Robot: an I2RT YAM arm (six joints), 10 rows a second.
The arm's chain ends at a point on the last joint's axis. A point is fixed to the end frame.
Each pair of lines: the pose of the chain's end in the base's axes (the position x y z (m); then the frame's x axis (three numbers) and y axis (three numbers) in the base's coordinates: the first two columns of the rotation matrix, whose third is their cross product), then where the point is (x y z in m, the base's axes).
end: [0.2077 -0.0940 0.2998 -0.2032 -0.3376 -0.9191 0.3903 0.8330 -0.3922]
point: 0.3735 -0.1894 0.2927
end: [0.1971 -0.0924 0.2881 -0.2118 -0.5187 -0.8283 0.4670 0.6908 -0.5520]
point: 0.3544 -0.1995 0.3089
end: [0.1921 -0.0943 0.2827 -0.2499 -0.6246 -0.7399 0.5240 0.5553 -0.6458]
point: 0.3401 -0.2090 0.3228
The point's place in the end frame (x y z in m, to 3 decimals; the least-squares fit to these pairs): 0.005 -0.012 0.191
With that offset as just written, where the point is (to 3 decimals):
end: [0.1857 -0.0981 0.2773 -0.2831 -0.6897 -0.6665 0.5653 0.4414 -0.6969]
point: 0.325 -0.216 0.333
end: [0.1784 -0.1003 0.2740 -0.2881 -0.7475 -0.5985 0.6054 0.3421 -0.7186]
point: 0.311 -0.217 0.347
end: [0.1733 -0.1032 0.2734 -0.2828 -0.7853 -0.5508 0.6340 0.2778 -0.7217]
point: 0.302 -0.216 0.359
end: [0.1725 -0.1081 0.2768 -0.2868 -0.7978 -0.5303 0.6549 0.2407 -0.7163]
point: 0.297 -0.221 0.369
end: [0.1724 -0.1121 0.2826 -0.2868 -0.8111 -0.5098 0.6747 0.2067 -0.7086]
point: 0.293 -0.223 0.382
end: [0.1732 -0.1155 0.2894 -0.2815 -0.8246 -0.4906 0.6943 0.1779 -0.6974]
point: 0.290 -0.224 0.395
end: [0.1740 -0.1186 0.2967 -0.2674 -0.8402 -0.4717 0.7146 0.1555 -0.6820]
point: 0.288 -0.224 0.409
